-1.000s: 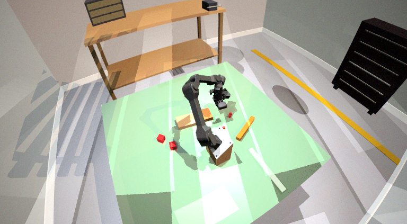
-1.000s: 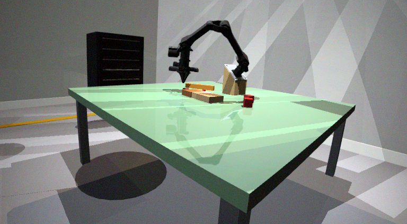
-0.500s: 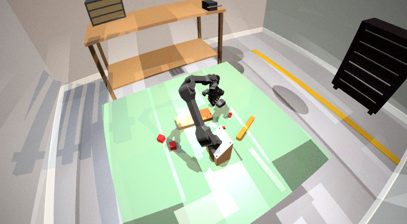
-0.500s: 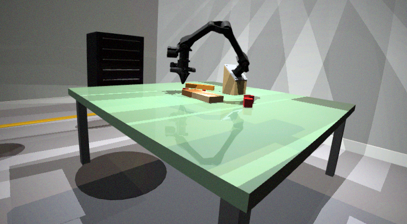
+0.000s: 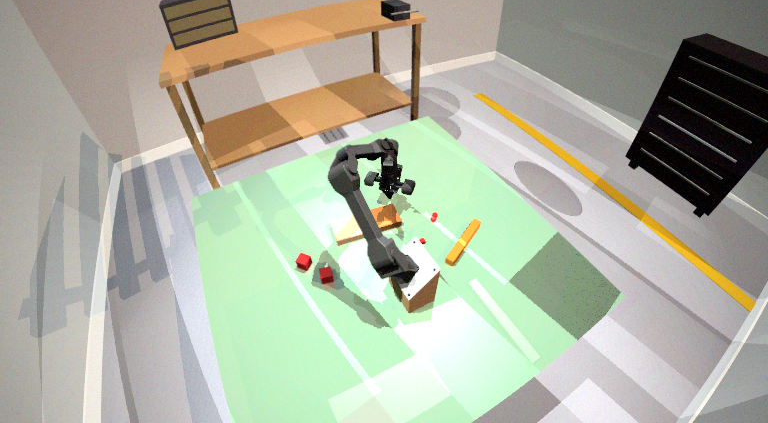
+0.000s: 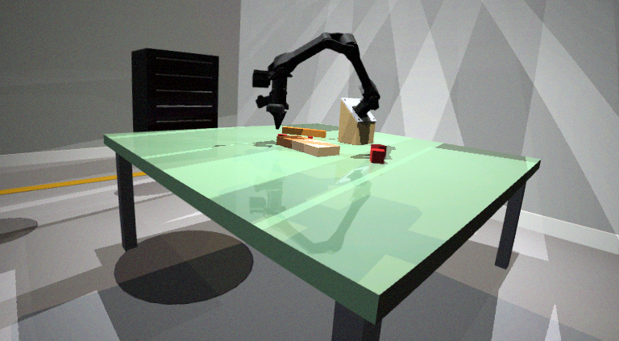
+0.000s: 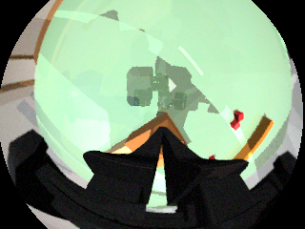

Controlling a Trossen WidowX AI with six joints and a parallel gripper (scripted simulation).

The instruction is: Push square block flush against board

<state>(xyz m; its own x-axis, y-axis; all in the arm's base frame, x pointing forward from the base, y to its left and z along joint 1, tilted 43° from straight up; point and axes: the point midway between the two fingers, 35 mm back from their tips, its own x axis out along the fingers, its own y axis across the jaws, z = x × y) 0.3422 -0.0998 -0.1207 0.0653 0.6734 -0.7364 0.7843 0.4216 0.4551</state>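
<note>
My gripper tip is 4 cm past the orange square block, 5 cm to the right of it and 4 cm above it. Also, from my gripper tip: long bar: 30 cm behind, 13 cm to the right, 4 cm below; then tan board: 2 cm behind, 18 cm to the left, 4 cm below.
</note>
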